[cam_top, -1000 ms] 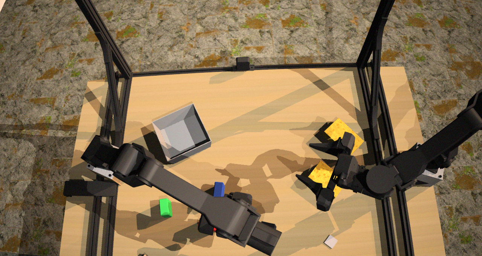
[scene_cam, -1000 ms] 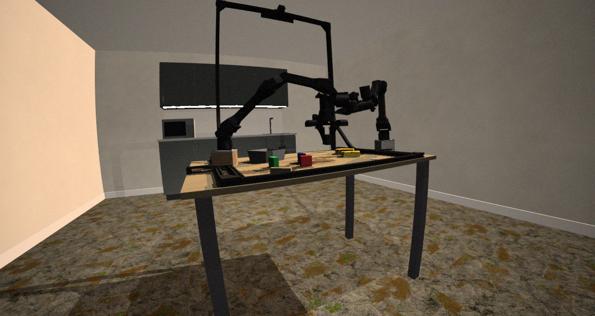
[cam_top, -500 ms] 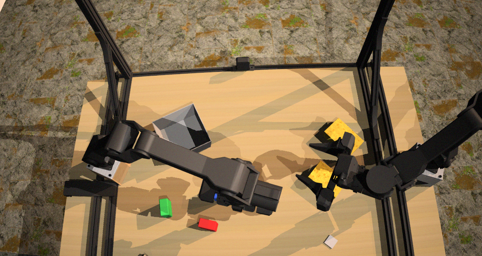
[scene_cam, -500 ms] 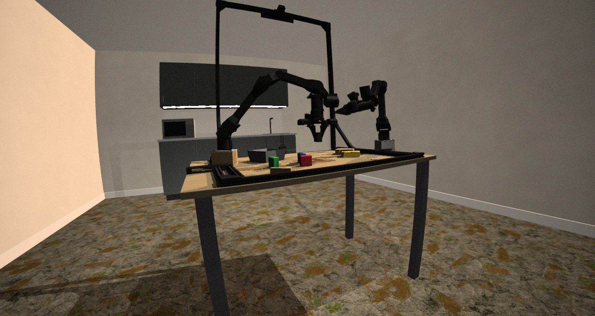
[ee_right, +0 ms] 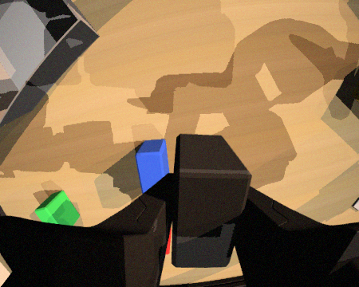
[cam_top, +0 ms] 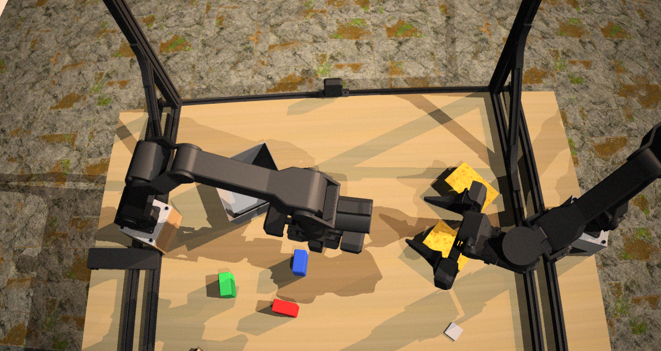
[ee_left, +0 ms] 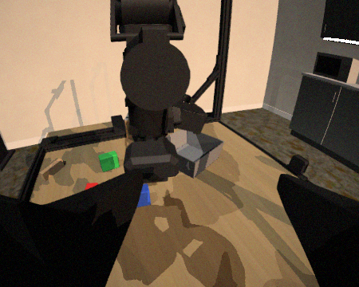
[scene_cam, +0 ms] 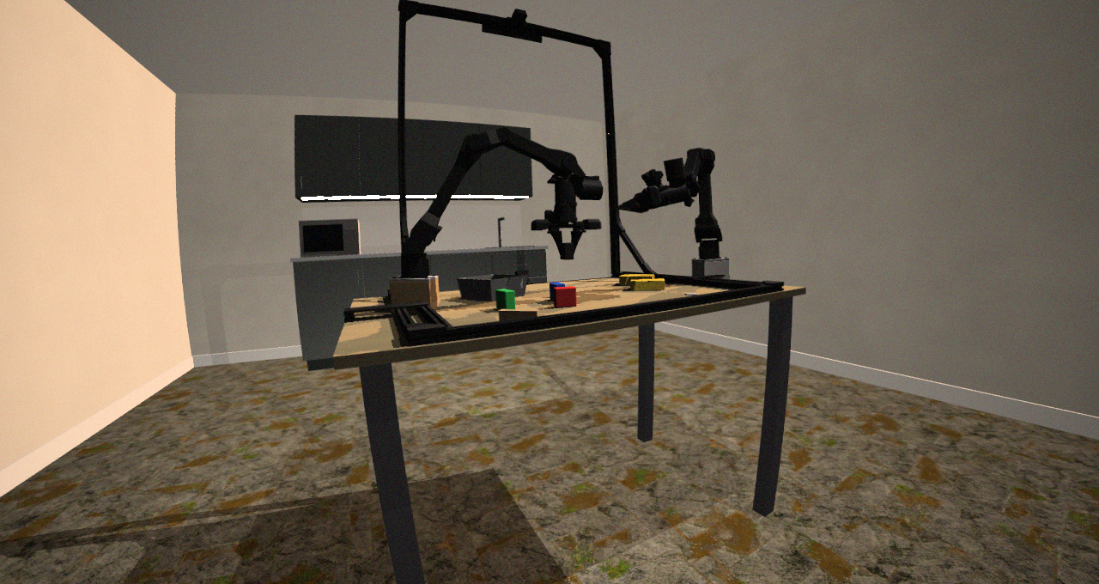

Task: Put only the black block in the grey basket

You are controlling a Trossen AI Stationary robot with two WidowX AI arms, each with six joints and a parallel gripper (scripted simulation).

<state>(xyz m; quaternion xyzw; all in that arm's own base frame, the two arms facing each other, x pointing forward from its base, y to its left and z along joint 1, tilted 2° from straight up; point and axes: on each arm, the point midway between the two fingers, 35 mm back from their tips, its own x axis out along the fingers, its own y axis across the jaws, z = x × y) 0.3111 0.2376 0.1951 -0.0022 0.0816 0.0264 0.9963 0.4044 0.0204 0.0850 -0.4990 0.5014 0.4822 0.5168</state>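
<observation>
The grey basket is 150 mm behind my right hand, 170 mm to the right of it and 130 mm below it. From my right hand the other things lie so: black block: 20 mm below; then blue block: 30 mm ahead, 50 mm to the right, 130 mm below; then red block: 130 mm ahead, 70 mm to the right, 130 mm below.
</observation>
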